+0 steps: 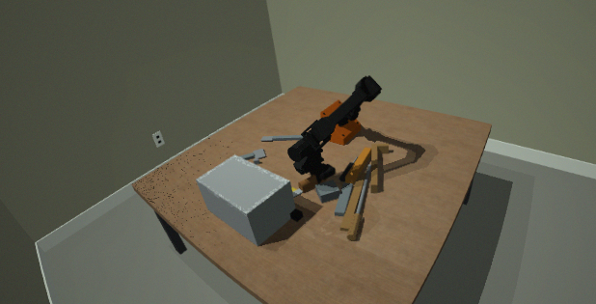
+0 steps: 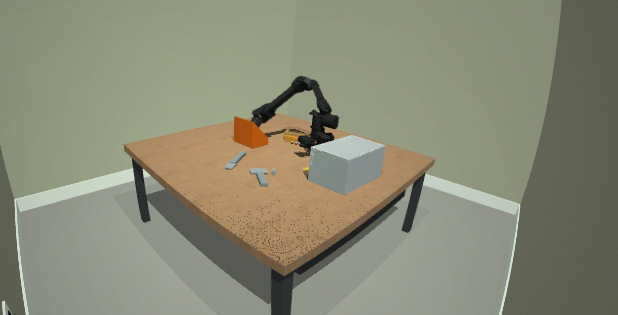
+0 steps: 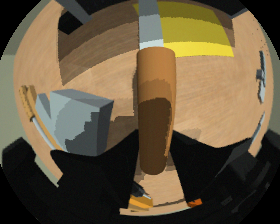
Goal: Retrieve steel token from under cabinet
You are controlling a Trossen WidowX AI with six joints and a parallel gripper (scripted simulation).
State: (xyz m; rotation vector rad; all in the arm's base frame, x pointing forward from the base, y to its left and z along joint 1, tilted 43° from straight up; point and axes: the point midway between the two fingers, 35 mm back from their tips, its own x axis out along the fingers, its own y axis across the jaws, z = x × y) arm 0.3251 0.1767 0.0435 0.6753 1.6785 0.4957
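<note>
The grey block lies 8 cm to the left of my gripper tip, 3 cm ahead of it and 1 cm above it. The rest, counted from my gripper tip: wooden stick 18 cm to the left, 1 cm behind; then orange bar 18 cm behind, 7 cm to the left, 1 cm above; then grey t-piece 38 cm to the right, 6 cm ahead.
</note>
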